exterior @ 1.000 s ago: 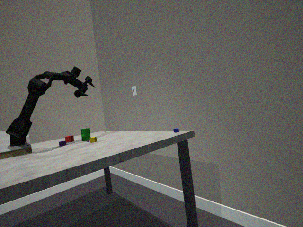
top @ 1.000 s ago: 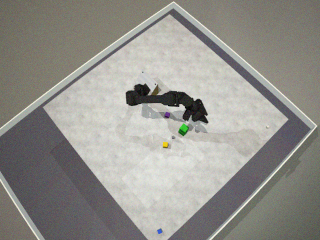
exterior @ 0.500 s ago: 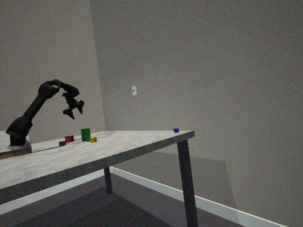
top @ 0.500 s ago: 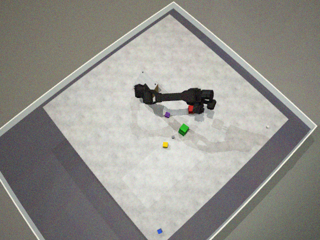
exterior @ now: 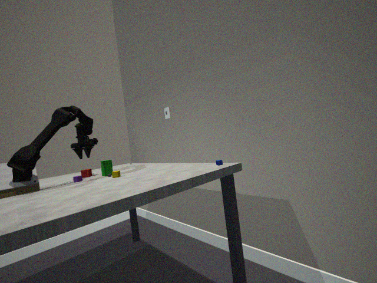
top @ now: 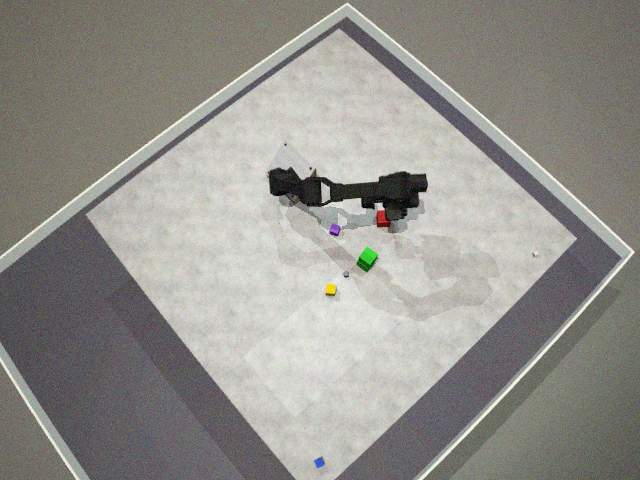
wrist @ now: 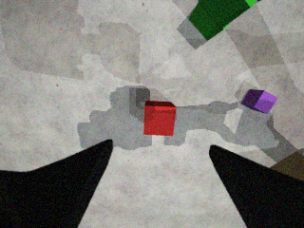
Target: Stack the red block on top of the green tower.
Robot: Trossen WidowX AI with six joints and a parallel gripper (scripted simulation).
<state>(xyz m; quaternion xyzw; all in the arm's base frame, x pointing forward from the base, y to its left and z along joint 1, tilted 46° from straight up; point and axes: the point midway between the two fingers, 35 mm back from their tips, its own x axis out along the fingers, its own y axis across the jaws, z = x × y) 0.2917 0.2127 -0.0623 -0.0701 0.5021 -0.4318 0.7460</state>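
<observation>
The red block lies 10 cm below my gripper tip. The rest, counted from my gripper tip: grey cube: 23 cm to the right, 11 cm below, 8 cm ahead; then yellow block: 31 cm to the right, 10 cm below, 10 cm ahead; then purple block: 17 cm to the right, 10 cm below, 7 cm behind.
</observation>
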